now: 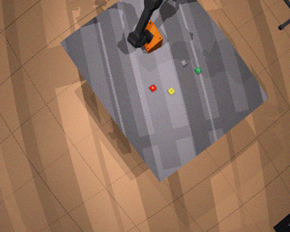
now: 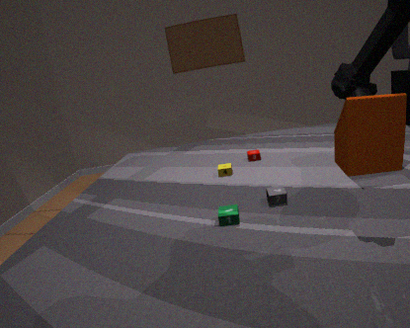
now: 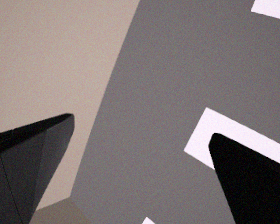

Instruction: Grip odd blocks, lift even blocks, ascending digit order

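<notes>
Now: the green block 780 mm below my gripper tip, 490 mm ahead of it and 150 mm to the right of it. Round my gripper tip: grey block (780 mm below, 400 mm ahead, 190 mm to the right); then red block (780 mm below, 430 mm to the right, 390 mm ahead); then yellow block (780 mm below, 480 mm ahead, 360 mm to the right).
</notes>
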